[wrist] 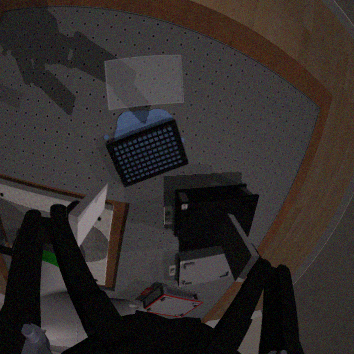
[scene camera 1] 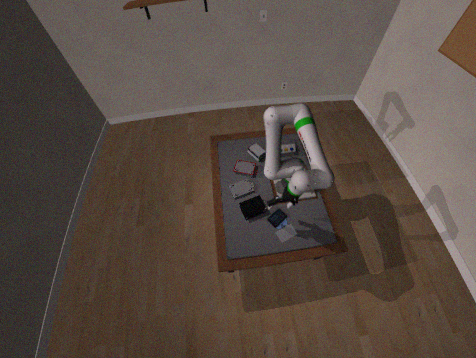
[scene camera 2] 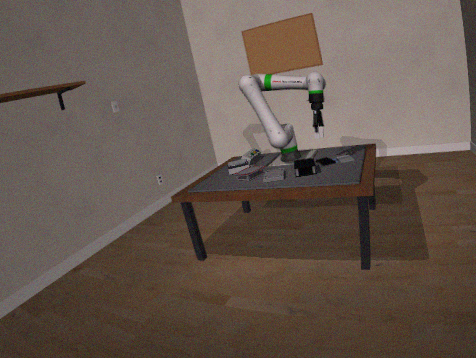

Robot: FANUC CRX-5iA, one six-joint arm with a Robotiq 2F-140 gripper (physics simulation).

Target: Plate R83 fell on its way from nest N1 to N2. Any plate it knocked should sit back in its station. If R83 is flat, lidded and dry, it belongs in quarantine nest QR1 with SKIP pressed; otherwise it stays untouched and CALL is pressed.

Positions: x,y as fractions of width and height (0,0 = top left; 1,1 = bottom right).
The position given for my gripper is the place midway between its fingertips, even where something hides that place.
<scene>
My gripper (wrist: 0.47,0.60) is open, with nothing in its grasp. Also in view: a blue well plate (wrist: 0.43,0.43). I also see a station labelled N2 (wrist: 0.56,0.76).
</scene>
